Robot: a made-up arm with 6 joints.
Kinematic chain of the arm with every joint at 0, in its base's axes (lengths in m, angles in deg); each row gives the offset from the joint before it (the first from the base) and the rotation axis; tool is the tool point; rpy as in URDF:
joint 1: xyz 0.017 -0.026 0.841 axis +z
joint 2: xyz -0.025 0 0.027 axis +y
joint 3: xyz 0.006 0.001 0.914 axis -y
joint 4: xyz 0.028 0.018 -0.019 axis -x
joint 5: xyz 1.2 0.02 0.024 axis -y
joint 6: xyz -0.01 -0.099 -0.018 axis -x
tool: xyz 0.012 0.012 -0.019 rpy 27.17 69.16 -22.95
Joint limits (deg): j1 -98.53..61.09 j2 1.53..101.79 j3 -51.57..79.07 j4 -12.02..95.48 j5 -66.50..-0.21 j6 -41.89..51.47
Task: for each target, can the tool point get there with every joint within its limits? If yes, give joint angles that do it. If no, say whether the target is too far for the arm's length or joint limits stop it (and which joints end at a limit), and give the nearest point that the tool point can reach.
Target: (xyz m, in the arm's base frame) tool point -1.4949 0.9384 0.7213
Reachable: no: joint limits stop it (at a limit: joint 2, joint 3, joint 4, joint 5, joint 6) | nearest point -0.2036 0.1147 0.1703 | short by 1.628 m
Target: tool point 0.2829 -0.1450 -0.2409
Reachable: yes | joints -12.28 93.47 -26.06 16.63 -32.15 31.67
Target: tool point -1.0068 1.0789 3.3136
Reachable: no: too far | nearest point 0.1763 0.3389 2.9407 | short by 1.444 m
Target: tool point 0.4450 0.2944 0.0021
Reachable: yes | joints 40.08 69.67 -35.33 37.00 -29.04 -26.72
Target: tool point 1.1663 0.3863 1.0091
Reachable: yes | joints 21.85 17.97 -20.55 41.13 -43.49 32.66
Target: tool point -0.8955 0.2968 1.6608
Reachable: no: joint limits stop it (at a limit: joint 1, joint 2, joint 3, joint 4, joint 5, joint 6) | nearest point -0.1525 -0.7055 0.8093 | short by 1.511 m
